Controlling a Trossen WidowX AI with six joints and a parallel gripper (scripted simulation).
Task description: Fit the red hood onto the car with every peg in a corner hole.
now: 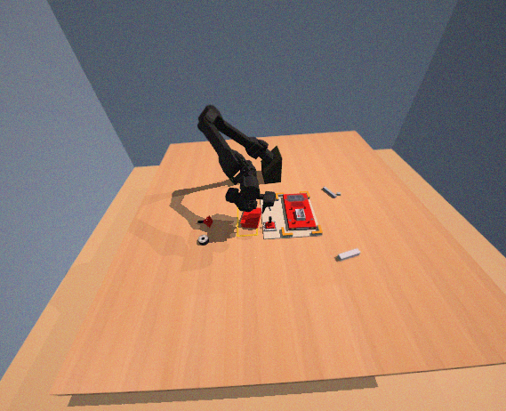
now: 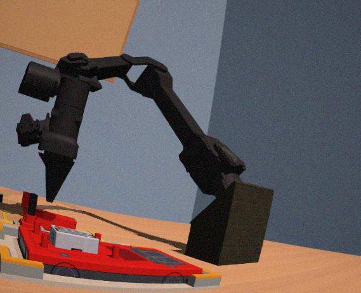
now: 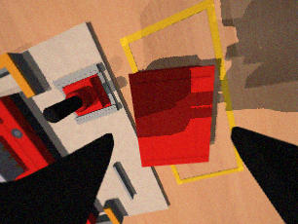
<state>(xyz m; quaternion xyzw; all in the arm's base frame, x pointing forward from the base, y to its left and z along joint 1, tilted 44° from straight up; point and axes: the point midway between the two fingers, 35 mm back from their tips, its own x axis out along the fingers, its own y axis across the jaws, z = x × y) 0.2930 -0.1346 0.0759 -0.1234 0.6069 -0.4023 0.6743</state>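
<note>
My gripper tip is now 30 mm above the red hood. The rest, counted from my gripper tip: black wheel: 70 mm ahead, 210 mm to the right, 40 mm below; then white jig plate: 10 mm ahead, 170 mm to the left, 40 mm below; then grey engine block: 40 mm ahead, 200 mm to the left, 30 mm below.
</note>
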